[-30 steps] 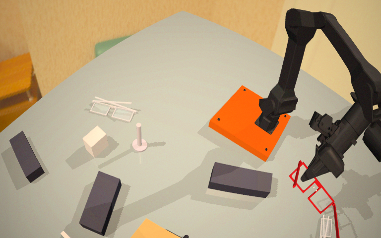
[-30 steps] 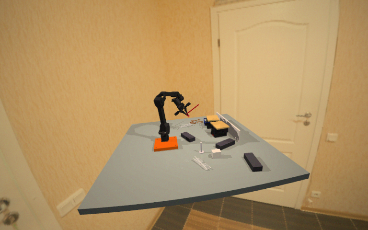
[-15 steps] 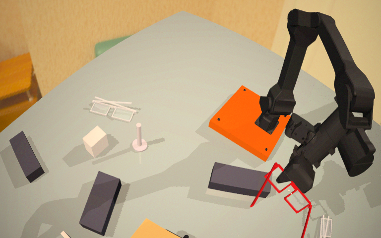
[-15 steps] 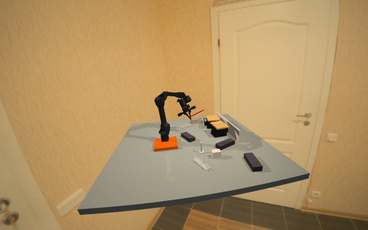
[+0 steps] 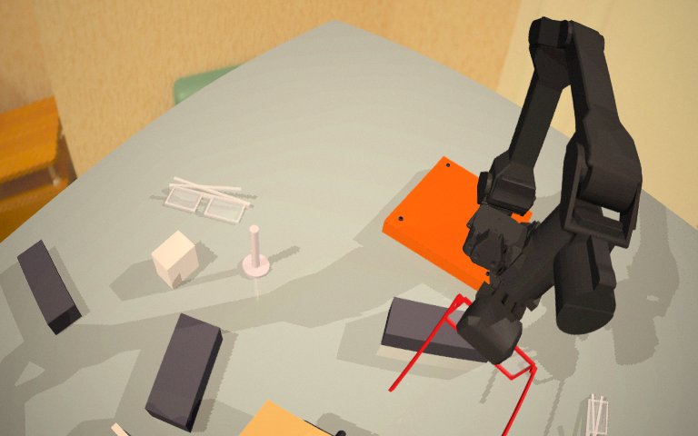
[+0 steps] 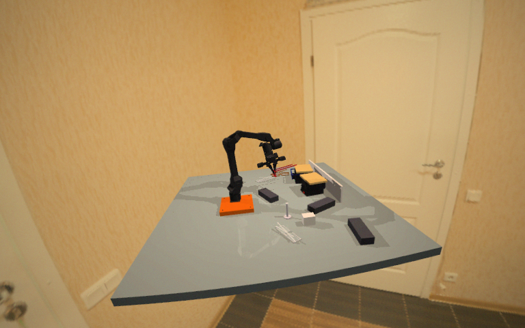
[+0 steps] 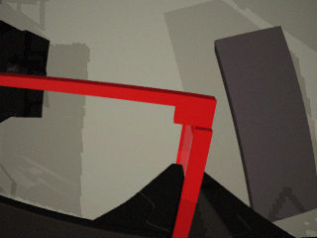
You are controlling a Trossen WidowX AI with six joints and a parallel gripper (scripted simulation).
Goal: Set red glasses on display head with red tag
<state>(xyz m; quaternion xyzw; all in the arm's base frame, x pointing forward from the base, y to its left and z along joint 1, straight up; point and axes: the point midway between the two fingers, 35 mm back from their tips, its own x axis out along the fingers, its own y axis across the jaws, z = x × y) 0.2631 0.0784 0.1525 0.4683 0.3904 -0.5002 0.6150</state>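
My gripper tip is now 22 cm short of the tan-topped display head, 9 cm above it and 3 cm to the left of it. From my gripper tip the other things lie so: peg stand 30 cm to the right, 12 cm below, 2 cm ahead; then white panel 35 cm ahead, 9 cm to the left, 9 cm below; then white cube 38 cm to the right, 12 cm below, 11 cm ahead.
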